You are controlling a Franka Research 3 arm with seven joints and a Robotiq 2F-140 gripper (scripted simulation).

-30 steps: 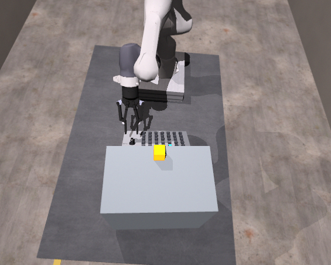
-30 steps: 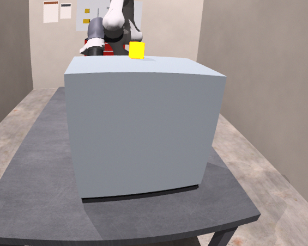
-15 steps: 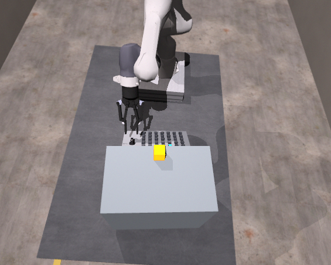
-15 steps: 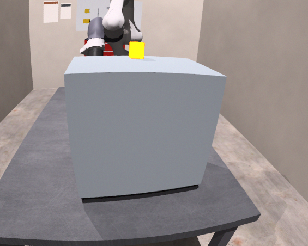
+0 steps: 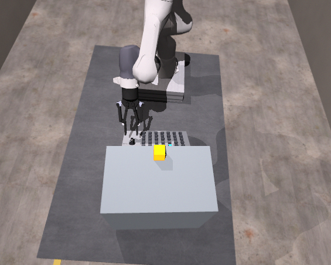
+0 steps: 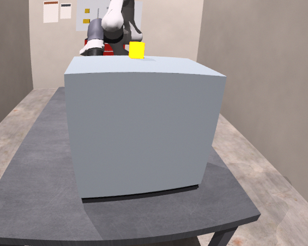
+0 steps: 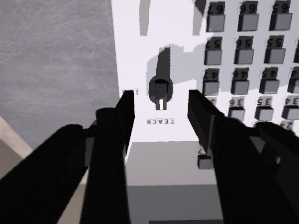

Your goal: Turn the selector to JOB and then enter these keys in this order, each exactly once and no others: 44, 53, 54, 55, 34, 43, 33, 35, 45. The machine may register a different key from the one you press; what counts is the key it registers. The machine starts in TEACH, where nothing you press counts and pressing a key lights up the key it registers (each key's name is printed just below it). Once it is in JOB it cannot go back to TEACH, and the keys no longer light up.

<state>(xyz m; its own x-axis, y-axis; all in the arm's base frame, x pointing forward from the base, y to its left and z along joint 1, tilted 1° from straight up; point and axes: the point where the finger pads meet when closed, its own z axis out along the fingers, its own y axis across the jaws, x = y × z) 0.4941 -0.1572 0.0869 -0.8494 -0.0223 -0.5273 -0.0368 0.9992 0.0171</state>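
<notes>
The black selector knob lies 4 cm ahead of my hand and 6 cm below it.
</notes>
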